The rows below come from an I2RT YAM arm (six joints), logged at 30 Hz.
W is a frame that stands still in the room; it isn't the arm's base.
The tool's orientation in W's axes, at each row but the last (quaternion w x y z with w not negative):
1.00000, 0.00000, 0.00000, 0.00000
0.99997, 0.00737, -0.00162, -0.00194
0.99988, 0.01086, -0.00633, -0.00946
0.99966, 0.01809, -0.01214, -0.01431
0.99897, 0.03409, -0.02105, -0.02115
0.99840, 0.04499, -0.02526, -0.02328
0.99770, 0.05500, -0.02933, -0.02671
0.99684, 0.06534, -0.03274, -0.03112
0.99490, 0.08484, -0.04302, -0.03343
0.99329, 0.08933, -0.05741, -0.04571
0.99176, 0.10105, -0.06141, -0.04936
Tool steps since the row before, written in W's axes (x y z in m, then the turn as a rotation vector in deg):
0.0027, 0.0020, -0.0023, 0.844, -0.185, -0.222
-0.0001, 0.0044, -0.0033, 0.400, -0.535, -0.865
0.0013, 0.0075, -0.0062, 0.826, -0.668, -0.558
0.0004, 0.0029, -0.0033, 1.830, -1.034, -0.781
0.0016, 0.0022, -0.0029, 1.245, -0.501, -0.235
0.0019, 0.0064, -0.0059, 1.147, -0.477, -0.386
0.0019, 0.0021, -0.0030, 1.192, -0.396, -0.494
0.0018, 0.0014, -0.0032, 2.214, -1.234, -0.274
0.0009, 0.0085, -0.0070, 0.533, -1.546, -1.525
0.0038, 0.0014, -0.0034, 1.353, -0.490, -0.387
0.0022, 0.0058, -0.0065, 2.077, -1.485, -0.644
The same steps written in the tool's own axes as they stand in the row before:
0.0027, 0.0020, -0.0023, 0.844, -0.185, -0.222
-0.0001, 0.0044, -0.0034, 0.399, -0.546, -0.858
0.0011, 0.0074, -0.0064, 0.832, -0.664, -0.554
0.0002, 0.0028, -0.0034, 1.840, -1.010, -0.789
0.0014, 0.0021, -0.0031, 1.255, -0.465, -0.255
0.0013, 0.0059, -0.0065, 1.149, -0.459, -0.402
0.0016, 0.0018, -0.0033, 1.183, -0.388, -0.521
0.0015, 0.0011, -0.0035, 2.270, -1.129, -0.266
-0.0003, 0.0072, -0.0084, 0.522, -1.751, -1.290
0.0033, 0.0011, -0.0040, 1.347, -0.442, -0.459
0.0008, 0.0045, -0.0077, 2.143, -1.403, -0.611

